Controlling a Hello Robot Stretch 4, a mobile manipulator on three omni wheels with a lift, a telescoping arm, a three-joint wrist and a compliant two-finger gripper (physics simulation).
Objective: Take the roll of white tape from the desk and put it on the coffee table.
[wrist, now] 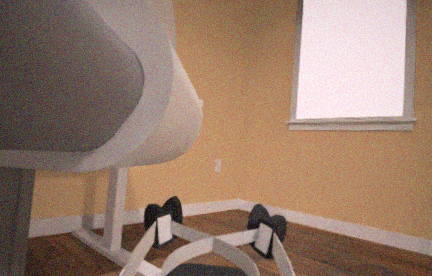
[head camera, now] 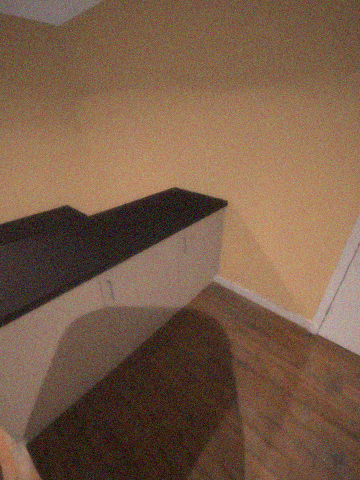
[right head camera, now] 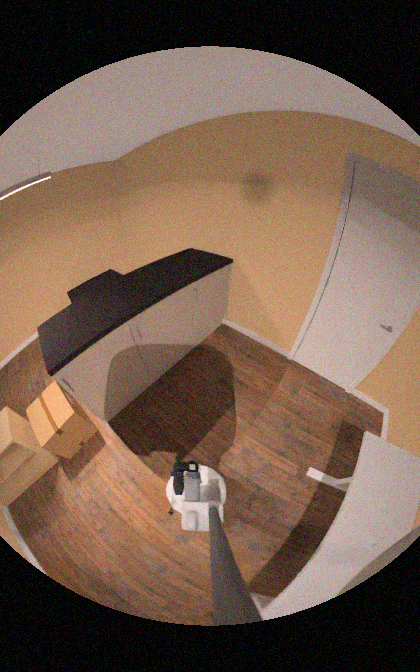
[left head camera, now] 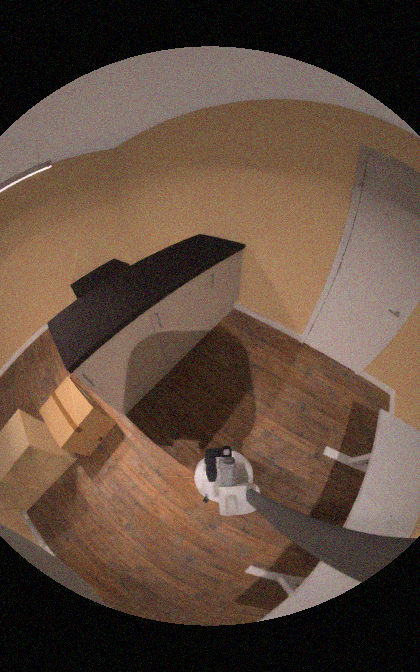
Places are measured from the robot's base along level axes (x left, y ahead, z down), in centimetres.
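Pixels of known places: gripper, fingertip midpoint: (wrist: 215,216).
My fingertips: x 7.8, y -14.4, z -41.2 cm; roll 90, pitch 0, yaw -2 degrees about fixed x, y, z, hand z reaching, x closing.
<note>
Behind a point stands the place of what it marks.
The roll of white tape does not show in these views, and I cannot make out a coffee table. A white table with white angled feet, possibly the desk, (left head camera: 387,480) (right head camera: 382,492) stands at the right in both side head views. Its top shows in part, with no tape visible on it. My gripper (wrist: 215,216) @[x 7.8, y -14.4, z -41.2 cm] is open and empty in the wrist view, its two dark fingertips wide apart above the wooden floor. A white upright leg (wrist: 115,210) @[x -40.6, y -111.8, z -17.9 cm] on a floor bar stands left of the fingers.
A long dark-topped cabinet (head camera: 150,215) (left head camera: 165,275) (right head camera: 155,285) stands along the orange wall. Cardboard boxes (left head camera: 70,410) (right head camera: 57,415) sit at the left. A white door (left head camera: 370,280) (right head camera: 360,295) is at the right. A large pale rounded body (wrist: 185,120) @[x 5.2, y -9.0, z -49.2 cm] fills the wrist view's upper left, near a bright window (wrist: 352,60) @[x 95.2, y -193.7, z -125.8 cm].
</note>
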